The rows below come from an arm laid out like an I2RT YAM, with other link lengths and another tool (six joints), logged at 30 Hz.
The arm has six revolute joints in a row. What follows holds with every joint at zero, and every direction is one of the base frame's. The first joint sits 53.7 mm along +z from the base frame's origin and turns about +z. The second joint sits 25.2 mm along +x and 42.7 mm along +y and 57.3 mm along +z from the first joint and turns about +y. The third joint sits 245.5 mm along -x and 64 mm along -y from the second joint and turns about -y. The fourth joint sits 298.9 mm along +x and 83.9 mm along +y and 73.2 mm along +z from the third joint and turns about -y. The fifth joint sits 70.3 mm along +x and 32.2 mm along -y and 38.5 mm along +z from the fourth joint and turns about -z. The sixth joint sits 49.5 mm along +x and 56.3 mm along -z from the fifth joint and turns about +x. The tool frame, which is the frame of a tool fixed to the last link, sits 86 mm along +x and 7 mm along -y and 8 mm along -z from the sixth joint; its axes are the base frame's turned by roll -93.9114, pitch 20.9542 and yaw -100.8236 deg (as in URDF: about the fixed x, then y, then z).
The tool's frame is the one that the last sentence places.
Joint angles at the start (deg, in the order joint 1, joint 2, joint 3, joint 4, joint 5, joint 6):
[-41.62 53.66 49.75 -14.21 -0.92 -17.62]
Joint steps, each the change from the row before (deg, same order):
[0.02 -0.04 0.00 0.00 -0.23 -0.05]
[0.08 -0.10 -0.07 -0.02 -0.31 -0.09]
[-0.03 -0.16 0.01 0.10 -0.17 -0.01]
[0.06 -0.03 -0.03 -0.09 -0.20 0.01]
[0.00 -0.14 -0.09 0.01 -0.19 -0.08]
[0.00 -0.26 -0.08 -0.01 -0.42 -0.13]
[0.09 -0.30 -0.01 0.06 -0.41 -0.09]
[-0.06 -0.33 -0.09 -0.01 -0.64 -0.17]
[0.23 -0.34 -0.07 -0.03 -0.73 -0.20]
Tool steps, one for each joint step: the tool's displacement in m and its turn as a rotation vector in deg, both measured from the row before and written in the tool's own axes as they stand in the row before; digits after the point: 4 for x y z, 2 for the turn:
[-0.0006 -0.0002 -0.0003 0.03 -0.25 -0.05]
[-0.0012 0.0002 -0.0005 0.01 -0.39 -0.12]
[-0.0002 -0.0012 -0.0007 0.26 -0.16 0.04]
[-0.0008 0.0005 -0.0002 -0.10 -0.25 -0.02]
[-0.0004 0.0001 -0.0005 0.06 -0.19 -0.07]
[-0.0009 -0.0005 -0.0011 0.17 -0.43 -0.11]
[-0.0014 -0.0015 -0.0016 0.34 -0.51 -0.08]
[-0.0010 -0.0008 -0.0014 0.22 -0.59 -0.13]
[-0.0030 -0.0008 -0.0019 0.23 -0.96 -0.25]

